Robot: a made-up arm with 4 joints.
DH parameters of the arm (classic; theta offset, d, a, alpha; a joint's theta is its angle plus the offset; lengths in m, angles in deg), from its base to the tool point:
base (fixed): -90 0.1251 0 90
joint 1: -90 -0.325 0.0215 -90
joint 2: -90 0.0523 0.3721 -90
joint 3: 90 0.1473 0.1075 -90
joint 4: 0 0.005 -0.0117 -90
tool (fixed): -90 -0.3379 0 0
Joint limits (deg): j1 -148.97..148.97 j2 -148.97..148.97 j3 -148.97..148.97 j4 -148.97..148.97
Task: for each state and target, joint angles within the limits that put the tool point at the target. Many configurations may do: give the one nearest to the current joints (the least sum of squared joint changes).
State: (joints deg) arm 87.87 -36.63 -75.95 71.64
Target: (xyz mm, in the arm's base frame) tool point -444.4 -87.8 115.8
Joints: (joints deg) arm 92.51 -30.35 -76.87 30.07
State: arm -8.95 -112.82 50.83 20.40
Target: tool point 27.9 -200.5 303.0
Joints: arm -40.74 -126.79 86.15 41.03
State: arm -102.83 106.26 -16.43 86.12
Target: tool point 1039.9 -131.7 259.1
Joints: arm -126.73 148.97 -43.10 41.34
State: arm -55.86 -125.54 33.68 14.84
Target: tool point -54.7 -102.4 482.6
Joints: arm -38.99 -105.21 30.17 23.50
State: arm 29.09 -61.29 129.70 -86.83
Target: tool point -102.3 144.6 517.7
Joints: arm 15.02 -63.99 114.60 -80.44
